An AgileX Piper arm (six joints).
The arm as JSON. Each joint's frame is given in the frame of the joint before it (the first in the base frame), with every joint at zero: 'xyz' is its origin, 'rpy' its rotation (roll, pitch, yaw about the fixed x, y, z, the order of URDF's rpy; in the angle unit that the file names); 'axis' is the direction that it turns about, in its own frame. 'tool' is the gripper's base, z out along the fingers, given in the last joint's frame.
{
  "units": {
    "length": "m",
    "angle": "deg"
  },
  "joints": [
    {
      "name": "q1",
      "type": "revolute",
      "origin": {
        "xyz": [
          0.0,
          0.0,
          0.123
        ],
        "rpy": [
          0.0,
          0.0,
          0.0
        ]
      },
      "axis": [
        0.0,
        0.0,
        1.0
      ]
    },
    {
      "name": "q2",
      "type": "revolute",
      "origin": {
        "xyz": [
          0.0,
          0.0,
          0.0
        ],
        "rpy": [
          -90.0,
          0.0,
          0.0
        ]
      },
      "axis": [
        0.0,
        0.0,
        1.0
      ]
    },
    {
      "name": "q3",
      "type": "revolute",
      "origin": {
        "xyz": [
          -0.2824,
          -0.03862,
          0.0
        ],
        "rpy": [
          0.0,
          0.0,
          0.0
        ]
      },
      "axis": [
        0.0,
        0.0,
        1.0
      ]
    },
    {
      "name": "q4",
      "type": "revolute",
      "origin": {
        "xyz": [
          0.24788,
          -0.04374,
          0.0
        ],
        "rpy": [
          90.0,
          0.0,
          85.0
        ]
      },
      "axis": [
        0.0,
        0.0,
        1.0
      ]
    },
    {
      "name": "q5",
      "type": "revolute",
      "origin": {
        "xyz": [
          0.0,
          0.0,
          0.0
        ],
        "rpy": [
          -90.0,
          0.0,
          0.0
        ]
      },
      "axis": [
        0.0,
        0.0,
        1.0
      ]
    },
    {
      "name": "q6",
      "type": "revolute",
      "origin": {
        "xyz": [
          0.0,
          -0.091,
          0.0
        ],
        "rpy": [
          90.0,
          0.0,
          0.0
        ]
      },
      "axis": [
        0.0,
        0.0,
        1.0
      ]
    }
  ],
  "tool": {
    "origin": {
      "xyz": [
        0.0,
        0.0,
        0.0
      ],
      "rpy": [
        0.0,
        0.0,
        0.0
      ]
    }
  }
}
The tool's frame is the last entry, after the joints.
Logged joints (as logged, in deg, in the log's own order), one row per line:
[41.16 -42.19 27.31 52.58 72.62 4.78]
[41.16 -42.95 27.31 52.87 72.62 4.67]
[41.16 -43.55 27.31 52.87 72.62 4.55]
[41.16 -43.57 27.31 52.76 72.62 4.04]
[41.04 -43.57 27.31 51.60 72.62 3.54]
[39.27 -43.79 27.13 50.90 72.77 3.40]
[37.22 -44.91 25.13 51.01 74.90 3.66]
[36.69 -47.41 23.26 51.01 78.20 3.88]
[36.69 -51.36 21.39 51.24 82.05 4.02]
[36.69 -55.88 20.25 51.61 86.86 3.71]
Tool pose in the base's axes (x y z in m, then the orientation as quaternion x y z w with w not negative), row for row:
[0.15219 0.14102 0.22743 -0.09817 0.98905 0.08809 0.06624]
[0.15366 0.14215 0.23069 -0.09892 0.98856 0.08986 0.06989]
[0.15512 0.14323 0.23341 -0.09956 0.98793 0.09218 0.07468]
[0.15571 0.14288 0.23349 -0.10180 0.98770 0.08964 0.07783]
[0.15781 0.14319 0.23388 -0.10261 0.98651 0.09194 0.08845]
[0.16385 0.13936 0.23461 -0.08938 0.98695 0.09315 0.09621]
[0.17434 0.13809 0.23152 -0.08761 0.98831 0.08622 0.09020]
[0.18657 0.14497 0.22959 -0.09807 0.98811 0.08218 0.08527]
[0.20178 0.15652 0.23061 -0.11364 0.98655 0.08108 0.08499]
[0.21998 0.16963 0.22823 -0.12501 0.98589 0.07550 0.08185]
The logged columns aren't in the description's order. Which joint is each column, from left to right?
Columns, left to right: q1, q3, q6, q5, q2, q4.
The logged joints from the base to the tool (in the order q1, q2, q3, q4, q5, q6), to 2 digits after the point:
[41.16 72.62 -42.19 4.78 52.58 27.31]
[41.16 72.62 -42.95 4.67 52.87 27.31]
[41.16 72.62 -43.55 4.55 52.87 27.31]
[41.16 72.62 -43.57 4.04 52.76 27.31]
[41.04 72.62 -43.57 3.54 51.60 27.31]
[39.27 72.77 -43.79 3.40 50.90 27.13]
[37.22 74.90 -44.91 3.66 51.01 25.13]
[36.69 78.20 -47.41 3.88 51.01 23.26]
[36.69 82.05 -51.36 4.02 51.24 21.39]
[36.69 86.86 -55.88 3.71 51.61 20.25]

